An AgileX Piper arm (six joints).
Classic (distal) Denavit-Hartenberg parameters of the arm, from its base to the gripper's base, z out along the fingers. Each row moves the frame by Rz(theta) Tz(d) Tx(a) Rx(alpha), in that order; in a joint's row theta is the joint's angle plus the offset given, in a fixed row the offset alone. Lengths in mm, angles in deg.
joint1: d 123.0, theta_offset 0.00, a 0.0, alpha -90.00
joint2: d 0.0, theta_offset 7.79, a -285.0, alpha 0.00
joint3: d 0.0, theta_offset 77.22, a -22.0, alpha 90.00
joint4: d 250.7, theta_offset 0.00, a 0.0, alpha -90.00
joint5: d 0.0, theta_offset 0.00, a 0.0, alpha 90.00
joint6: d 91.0, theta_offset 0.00, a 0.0, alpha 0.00
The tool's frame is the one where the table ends.
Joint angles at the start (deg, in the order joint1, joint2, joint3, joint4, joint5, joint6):
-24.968 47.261 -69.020 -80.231 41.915 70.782
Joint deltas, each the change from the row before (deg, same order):
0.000 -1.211 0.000 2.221 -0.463 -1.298
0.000 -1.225 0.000 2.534 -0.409 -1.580
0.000 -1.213 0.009 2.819 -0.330 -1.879
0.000 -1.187 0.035 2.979 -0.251 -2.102
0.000 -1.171 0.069 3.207 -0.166 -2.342
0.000 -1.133 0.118 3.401 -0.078 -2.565
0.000 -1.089 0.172 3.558 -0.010 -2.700
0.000 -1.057 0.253 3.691 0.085 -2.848
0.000 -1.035 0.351 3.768 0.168 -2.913
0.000 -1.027 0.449 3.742 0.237 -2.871
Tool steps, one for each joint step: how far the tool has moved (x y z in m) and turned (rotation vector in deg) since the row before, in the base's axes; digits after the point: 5 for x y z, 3 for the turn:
-0.00570 0.00374 0.00065 0.560 -0.758 1.124
-0.00565 0.00383 0.00030 0.667 -0.647 1.203
-0.00544 0.00384 -0.00013 0.758 -0.476 1.263
-0.00514 0.00380 -0.00053 0.784 -0.297 1.294
-0.00482 0.00381 -0.00100 0.848 -0.126 1.366
-0.00433 0.00375 -0.00152 0.901 0.078 1.440
-0.00377 0.00370 -0.00201 0.949 0.228 1.539
-0.00324 0.00365 -0.00259 0.989 0.418 1.617
-0.00274 0.00361 -0.00318 1.021 0.562 1.696
-0.00238 0.00360 -0.00365 1.021 0.637 1.742

